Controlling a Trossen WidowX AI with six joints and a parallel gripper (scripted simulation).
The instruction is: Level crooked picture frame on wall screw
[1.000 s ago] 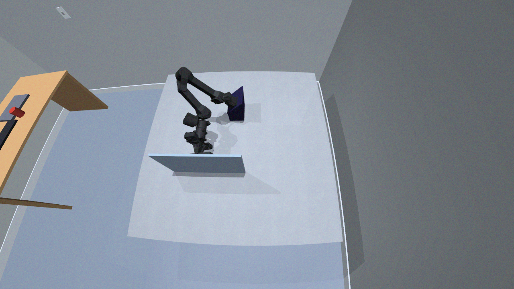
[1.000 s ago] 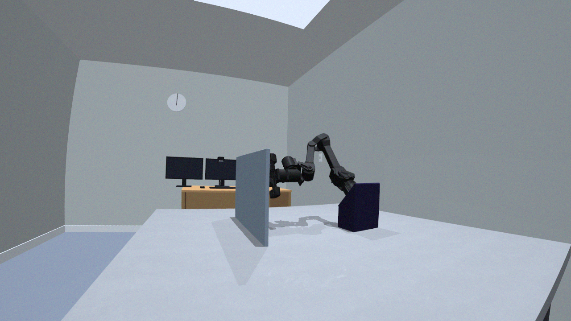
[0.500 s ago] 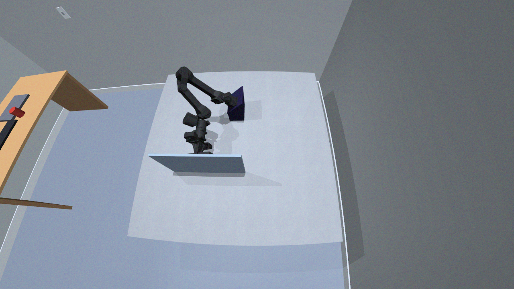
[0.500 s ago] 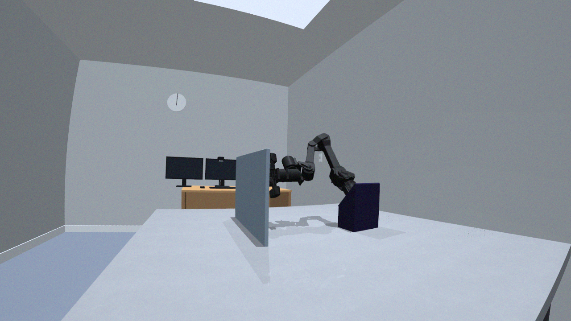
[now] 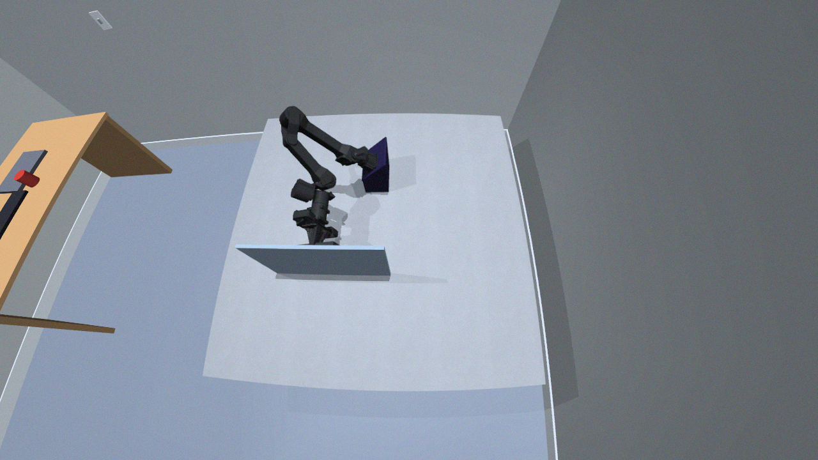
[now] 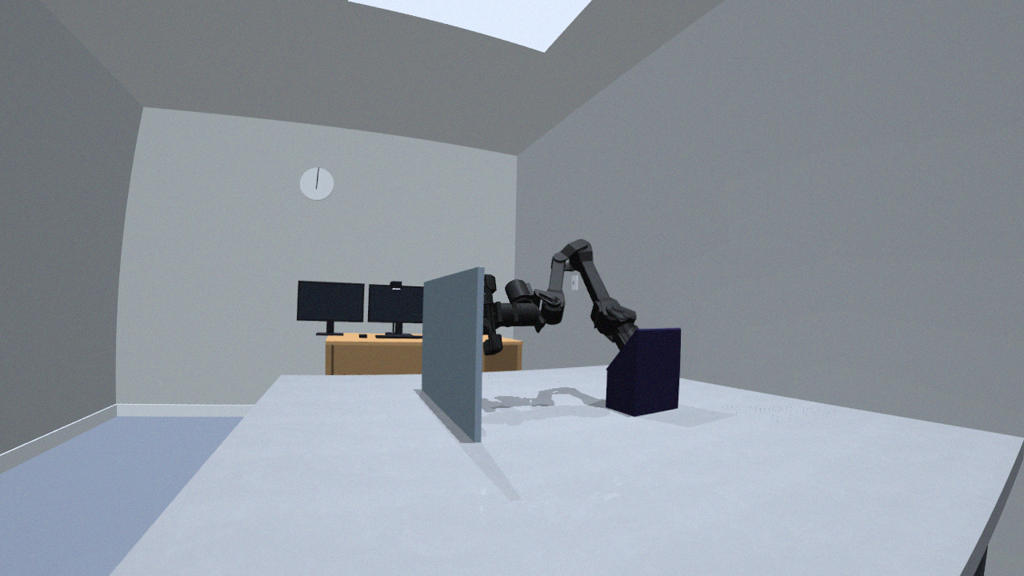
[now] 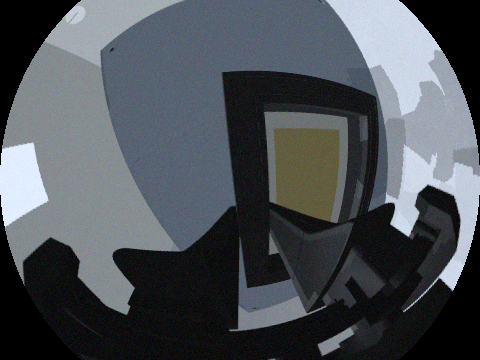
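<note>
The picture frame is 1 cm to the left of my gripper tip and 5 cm below it. Round my gripper tip: wall panel: 2 cm ahead, 1 cm to the left, 7 cm below.
</note>
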